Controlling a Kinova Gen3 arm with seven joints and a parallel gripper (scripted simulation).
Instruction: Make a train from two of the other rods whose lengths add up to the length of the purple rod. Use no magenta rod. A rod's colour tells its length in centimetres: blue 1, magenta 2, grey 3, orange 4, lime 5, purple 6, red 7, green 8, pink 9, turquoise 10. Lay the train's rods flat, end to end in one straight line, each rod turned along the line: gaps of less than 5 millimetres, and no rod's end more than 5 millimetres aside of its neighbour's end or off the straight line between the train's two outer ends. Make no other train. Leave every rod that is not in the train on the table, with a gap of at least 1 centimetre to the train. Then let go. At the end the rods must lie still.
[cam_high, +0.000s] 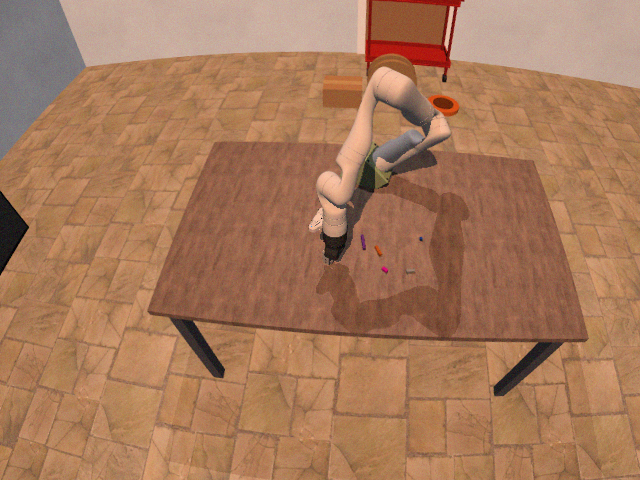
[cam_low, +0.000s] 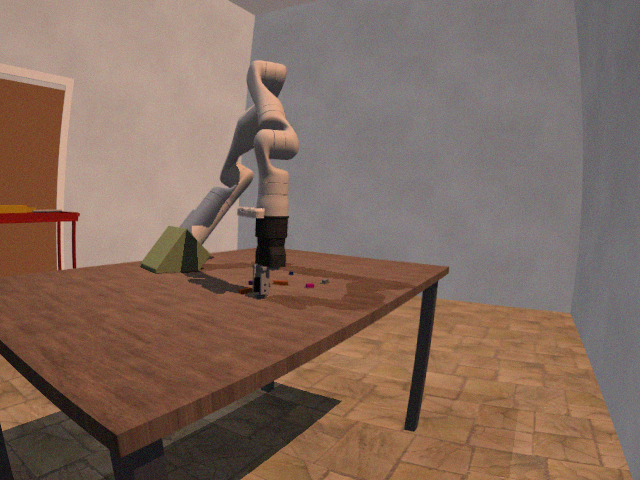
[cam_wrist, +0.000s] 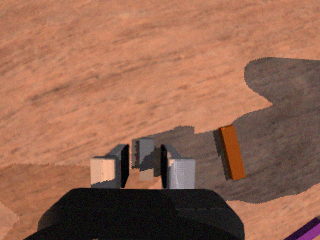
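My gripper is now 60 mm past the orange rod, 30 mm above it and 20 mm to the right of it. Also, from my hand: magenta rod: 190 mm to the left, 30 mm below, 30 mm ahead; purple rod: 120 mm to the left, 90 mm behind, 30 mm below; blue rod: 330 mm to the left, 120 mm behind, 30 mm below.
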